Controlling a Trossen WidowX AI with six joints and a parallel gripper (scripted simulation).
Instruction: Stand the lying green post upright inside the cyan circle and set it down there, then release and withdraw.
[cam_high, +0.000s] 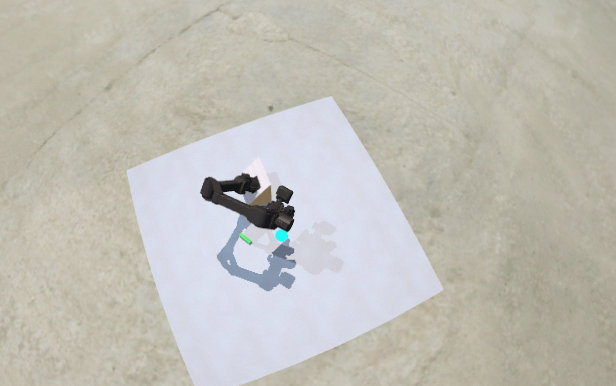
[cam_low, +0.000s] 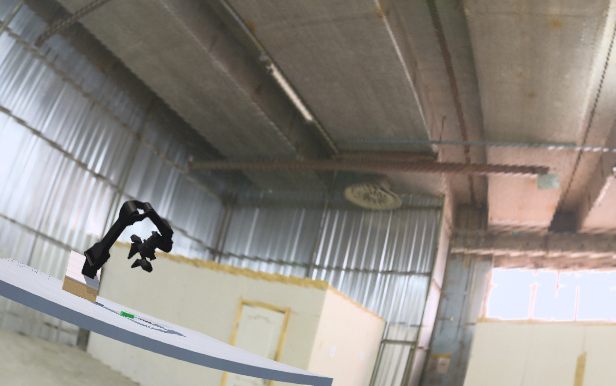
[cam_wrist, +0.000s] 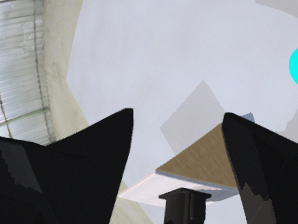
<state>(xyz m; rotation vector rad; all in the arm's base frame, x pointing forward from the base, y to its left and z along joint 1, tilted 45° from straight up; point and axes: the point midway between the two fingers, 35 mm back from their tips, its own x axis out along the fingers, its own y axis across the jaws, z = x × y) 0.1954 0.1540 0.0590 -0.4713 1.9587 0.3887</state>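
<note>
The green post lies 220 mm below my gripper tip, 210 mm to the right of it and 10 mm ahead of it. From my gripper tip the other things lie so: cyan circle 230 mm below, 50 mm ahead, 30 mm to the right.
</note>
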